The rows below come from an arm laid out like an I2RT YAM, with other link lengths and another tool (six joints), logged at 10 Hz.
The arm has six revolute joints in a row. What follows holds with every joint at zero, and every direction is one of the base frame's.
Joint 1 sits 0.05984 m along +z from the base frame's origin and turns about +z.
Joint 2 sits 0.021 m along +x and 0.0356 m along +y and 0.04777 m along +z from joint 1 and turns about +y.
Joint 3 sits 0.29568 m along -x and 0.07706 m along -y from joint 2 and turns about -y.
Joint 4 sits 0.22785 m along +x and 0.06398 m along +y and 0.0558 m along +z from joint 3 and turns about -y.
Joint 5 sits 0.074 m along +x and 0.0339 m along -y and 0.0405 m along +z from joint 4 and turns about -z.
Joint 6 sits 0.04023 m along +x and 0.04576 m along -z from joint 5 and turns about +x.
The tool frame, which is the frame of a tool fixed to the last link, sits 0.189 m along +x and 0.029 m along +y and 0.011 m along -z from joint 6; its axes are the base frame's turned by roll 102.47, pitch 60.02 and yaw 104.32 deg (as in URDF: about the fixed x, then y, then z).
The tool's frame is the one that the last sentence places.
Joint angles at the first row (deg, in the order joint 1, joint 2, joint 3, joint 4, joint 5, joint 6):
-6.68 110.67 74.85 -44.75 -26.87 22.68
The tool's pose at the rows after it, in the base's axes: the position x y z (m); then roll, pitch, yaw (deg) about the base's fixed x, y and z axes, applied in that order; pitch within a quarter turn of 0, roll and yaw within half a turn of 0:
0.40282, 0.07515, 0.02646, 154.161, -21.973, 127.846
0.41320, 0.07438, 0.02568, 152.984, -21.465, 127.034
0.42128, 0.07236, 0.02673, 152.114, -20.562, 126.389
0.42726, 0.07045, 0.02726, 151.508, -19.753, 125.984
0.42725, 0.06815, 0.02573, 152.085, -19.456, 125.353
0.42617, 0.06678, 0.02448, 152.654, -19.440, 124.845
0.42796, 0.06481, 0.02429, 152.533, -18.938, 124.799
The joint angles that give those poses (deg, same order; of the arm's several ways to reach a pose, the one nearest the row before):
-6.68 112.40 74.83 -42.41 -27.38 25.36
-6.68 112.88 74.83 -40.12 -27.53 26.83
-6.68 112.88 74.83 -38.44 -27.22 27.86
-6.68 112.90 74.83 -37.17 -26.87 28.47
-6.68 112.90 74.83 -37.23 -26.20 28.77
-6.68 112.90 74.83 -37.52 -25.76 29.01
-6.79 112.90 74.83 -37.15 -25.47 28.91

